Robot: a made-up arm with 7 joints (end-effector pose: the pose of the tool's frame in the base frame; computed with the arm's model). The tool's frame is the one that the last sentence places.
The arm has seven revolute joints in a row. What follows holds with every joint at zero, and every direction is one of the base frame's. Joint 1 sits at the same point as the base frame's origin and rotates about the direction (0, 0.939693, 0.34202). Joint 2 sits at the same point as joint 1 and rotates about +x. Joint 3 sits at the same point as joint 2 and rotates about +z. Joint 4 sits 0.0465 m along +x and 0.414 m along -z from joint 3 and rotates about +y. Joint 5 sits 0.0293 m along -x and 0.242 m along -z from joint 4 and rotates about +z. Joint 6 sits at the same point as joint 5 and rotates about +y. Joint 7 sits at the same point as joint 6 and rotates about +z. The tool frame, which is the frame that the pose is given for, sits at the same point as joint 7; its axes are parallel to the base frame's.
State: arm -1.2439 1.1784 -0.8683 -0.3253 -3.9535 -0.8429 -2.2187
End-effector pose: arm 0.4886 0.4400 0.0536 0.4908 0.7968 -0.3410 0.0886
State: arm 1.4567 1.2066 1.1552 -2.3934 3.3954 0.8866 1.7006
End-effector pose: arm 0.0038 0.3453 0.0256 0.1849 -0.5547 0.4488 0.6758
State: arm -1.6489 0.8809 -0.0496 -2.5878 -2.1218 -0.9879 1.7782
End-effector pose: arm 0.1816 0.0256 0.2363 0.3027 -0.5169 0.6338 0.4893
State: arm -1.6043 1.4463 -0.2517 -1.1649 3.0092 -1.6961 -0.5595
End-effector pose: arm 0.2932 0.3326 0.3968 0.1691 0.2643 0.6074 -0.7298
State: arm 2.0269 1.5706 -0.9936 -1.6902 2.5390 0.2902 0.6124
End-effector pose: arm -0.4022 0.2804 0.1243 0.2086 0.3825 0.4849 0.7583
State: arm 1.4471 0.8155 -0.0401 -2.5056 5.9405 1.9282 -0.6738
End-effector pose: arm -0.1873 0.1744 -0.1904 0.7082 0.2596 0.5155 -0.4065
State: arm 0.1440 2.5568 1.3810 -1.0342 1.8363 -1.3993 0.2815
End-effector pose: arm 0.1199 0.1187 0.5880 0.4699 0.2891 0.8124 0.1888
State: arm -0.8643 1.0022 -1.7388 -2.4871 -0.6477 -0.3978 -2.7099
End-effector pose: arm 0.2202 0.0579 -0.2298 0.7485 -0.5000 0.4340 0.0364
